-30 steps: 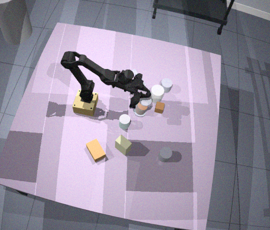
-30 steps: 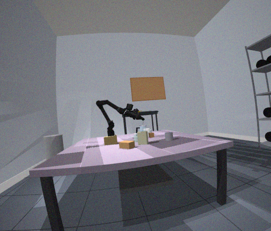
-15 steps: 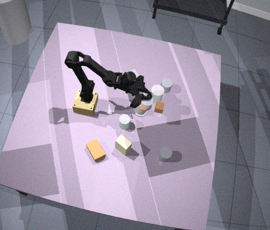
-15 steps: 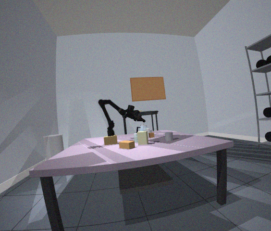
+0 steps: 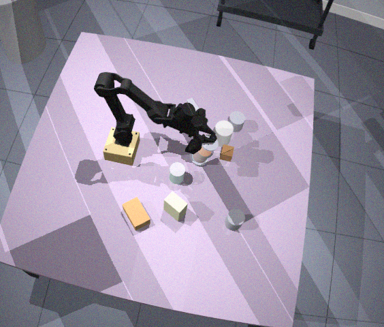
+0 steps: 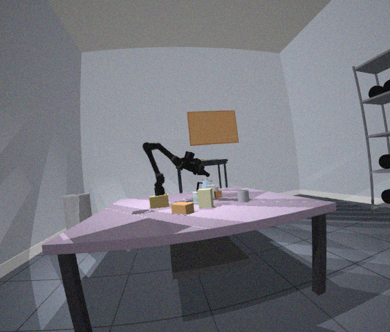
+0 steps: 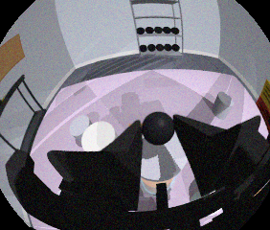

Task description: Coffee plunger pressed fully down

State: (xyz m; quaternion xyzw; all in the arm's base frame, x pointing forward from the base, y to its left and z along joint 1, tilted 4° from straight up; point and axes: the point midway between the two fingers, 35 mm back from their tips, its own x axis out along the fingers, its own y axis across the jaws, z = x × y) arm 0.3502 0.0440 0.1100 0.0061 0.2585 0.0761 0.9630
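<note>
My gripper tip is 40 mm past the glass coffee press, 10 mm to the left of it and 90 mm above it. From my gripper tip the other things lie so: pale cylinder 110 mm behind, 130 mm to the right, 150 mm below; then orange block 230 mm behind, 340 mm to the right, 160 mm below; then orange cube 70 mm ahead, 40 mm to the left, 160 mm below.
</note>
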